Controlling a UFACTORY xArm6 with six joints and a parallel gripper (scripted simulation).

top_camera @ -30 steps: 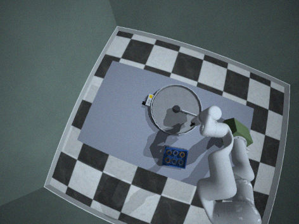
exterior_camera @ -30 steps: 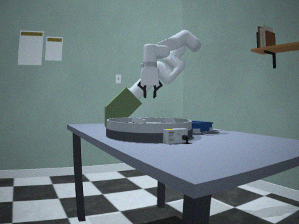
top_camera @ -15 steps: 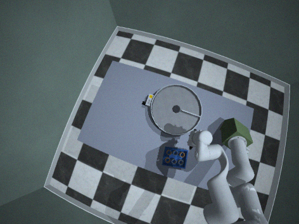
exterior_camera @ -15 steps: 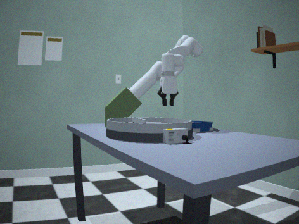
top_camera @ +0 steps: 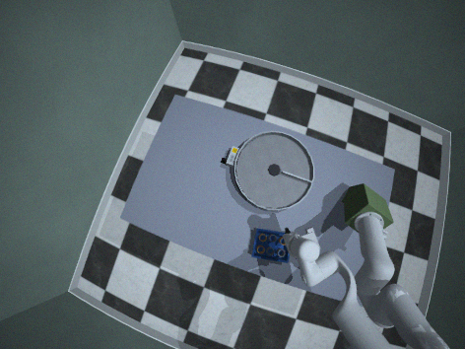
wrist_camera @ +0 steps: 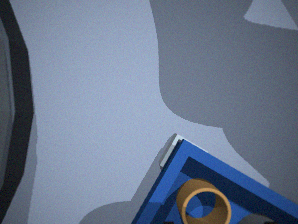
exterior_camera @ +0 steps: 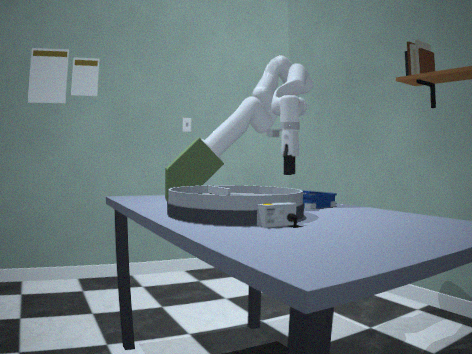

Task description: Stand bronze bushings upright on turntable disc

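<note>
Now: the blue crate 40 mm ahead of my hand, 60 mm to the left of it and 110 mm below it. The rest, counted from my hand: round turntable disc (210 mm ahead, 290 mm to the right, 90 mm below); then turntable (230 mm ahead, 290 mm to the right, 90 mm below).
</note>
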